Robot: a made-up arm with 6 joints. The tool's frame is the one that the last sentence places.
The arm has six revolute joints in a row. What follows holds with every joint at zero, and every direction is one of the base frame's. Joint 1 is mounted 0.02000 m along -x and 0.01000 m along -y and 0.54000 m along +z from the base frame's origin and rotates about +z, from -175.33 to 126.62 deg. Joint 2 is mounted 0.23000 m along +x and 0.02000 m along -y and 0.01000 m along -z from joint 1 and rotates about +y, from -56.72 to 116.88 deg. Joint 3 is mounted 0.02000 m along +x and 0.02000 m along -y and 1.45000 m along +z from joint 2 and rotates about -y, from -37.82 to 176.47 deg. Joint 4 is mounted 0.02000 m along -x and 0.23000 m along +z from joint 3 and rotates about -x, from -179.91 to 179.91 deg. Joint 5 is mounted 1.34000 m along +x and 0.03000 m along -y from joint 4 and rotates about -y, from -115.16 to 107.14 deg. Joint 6 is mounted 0.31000 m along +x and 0.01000 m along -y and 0.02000 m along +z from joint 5 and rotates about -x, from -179.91 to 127.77 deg. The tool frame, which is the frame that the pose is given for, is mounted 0.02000 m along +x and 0.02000 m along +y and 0.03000 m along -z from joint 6; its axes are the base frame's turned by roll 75.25, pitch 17.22 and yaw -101.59 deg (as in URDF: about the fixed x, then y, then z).
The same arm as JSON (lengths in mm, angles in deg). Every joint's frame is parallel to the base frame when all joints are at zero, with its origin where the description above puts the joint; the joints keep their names.
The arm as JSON. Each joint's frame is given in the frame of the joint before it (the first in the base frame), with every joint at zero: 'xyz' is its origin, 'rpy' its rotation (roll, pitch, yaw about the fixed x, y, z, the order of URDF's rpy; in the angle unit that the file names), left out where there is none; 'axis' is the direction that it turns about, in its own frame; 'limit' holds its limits. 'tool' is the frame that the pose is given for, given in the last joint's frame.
{"units": {"length": "mm", "angle": "deg"}, "joints": [{"name": "joint 1", "type": "revolute", "origin": {"xyz": [-20.0, -10.0, 540.0]}, "axis": "+z", "limit": {"lower": -175.33, "upper": 126.62}}, {"name": "joint 2", "type": "revolute", "origin": {"xyz": [230.0, -20.0, -10.0]}, "axis": "+y", "limit": {"lower": -56.72, "upper": 116.88}}, {"name": "joint 3", "type": "revolute", "origin": {"xyz": [20.0, -20.0, 1450.0]}, "axis": "-y", "limit": {"lower": -37.82, "upper": 176.47}}, {"name": "joint 4", "type": "revolute", "origin": {"xyz": [-20.0, 0.0, 230.0]}, "axis": "-x", "limit": {"lower": -179.91, "upper": 179.91}}, {"name": "joint 5", "type": "revolute", "origin": {"xyz": [1340.0, -30.0, 0.0]}, "axis": "-y", "limit": {"lower": -115.16, "upper": 107.14}}, {"name": "joint 6", "type": "revolute", "origin": {"xyz": [310.0, -10.0, 20.0]}, "axis": "-x", "limit": {"lower": -179.91, "upper": 127.77}}], "tool": {"origin": {"xyz": [20.0, 20.0, -30.0], "rpy": [75.25, 17.22, -101.59]}}}
